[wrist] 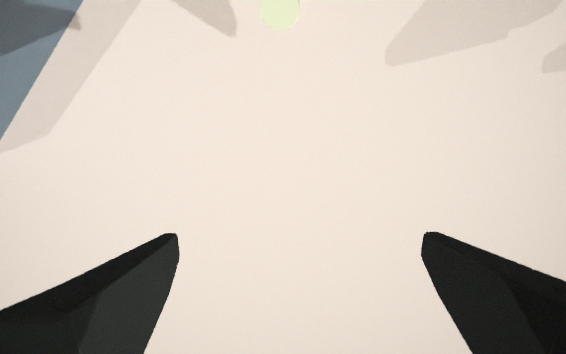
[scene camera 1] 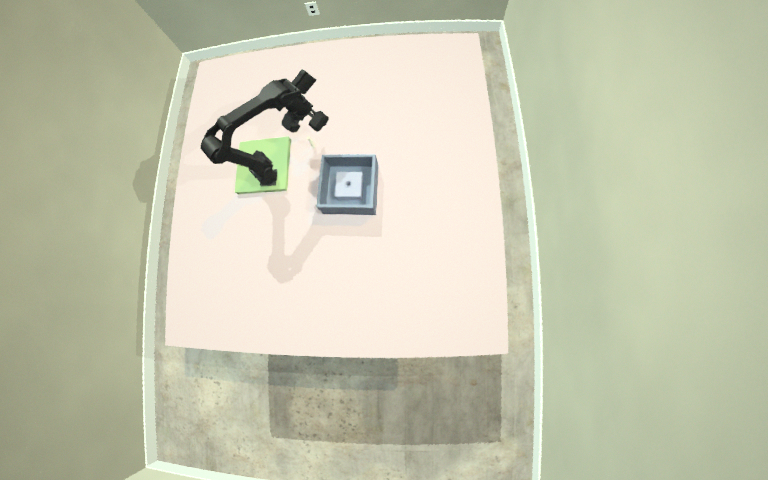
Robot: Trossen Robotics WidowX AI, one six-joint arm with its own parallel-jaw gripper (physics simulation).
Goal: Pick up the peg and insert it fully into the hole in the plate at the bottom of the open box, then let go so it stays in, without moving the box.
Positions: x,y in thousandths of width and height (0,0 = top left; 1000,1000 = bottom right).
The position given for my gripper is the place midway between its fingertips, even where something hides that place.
My gripper shows in the wrist view (533,691) and in scene camera 1 (413,245).
